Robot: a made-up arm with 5 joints.
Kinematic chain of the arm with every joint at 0, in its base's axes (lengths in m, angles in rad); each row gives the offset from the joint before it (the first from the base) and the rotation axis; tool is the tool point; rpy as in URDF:
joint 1: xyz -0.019 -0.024 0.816 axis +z
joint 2: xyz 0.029 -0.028 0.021 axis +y
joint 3: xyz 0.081 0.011 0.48 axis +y
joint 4: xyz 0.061 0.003 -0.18 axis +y
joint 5: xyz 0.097 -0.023 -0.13 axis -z
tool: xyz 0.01 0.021 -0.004 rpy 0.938 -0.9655 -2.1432
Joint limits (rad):
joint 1: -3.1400..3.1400
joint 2: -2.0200..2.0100
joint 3: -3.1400..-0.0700
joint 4: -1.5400..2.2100
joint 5: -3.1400..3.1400
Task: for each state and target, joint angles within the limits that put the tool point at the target. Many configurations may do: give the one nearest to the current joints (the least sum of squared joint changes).
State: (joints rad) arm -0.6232 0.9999 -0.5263 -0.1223 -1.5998
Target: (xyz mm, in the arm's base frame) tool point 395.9 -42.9 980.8
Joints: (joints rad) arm 0.0198 0.2859 -0.3632 -0.0937 -1.5761
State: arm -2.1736 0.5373 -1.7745 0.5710 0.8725
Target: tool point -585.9 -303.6 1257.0
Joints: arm -2.6337 0.3372 -1.6780 0.6357 0.8836
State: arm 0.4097 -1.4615 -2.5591 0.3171 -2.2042
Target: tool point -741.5 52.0 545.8
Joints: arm -0.1611 -1.9186 -3.0542 0.0668 -2.1817
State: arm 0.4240 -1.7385 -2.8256 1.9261 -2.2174
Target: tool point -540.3 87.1 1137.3
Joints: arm -0.2867 -1.4802 -2.6164 2.1082 -2.1815
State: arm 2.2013 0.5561 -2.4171 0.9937 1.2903
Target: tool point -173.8 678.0 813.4
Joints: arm 1.8451 0.9768 -1.9150 1.3022 1.3050
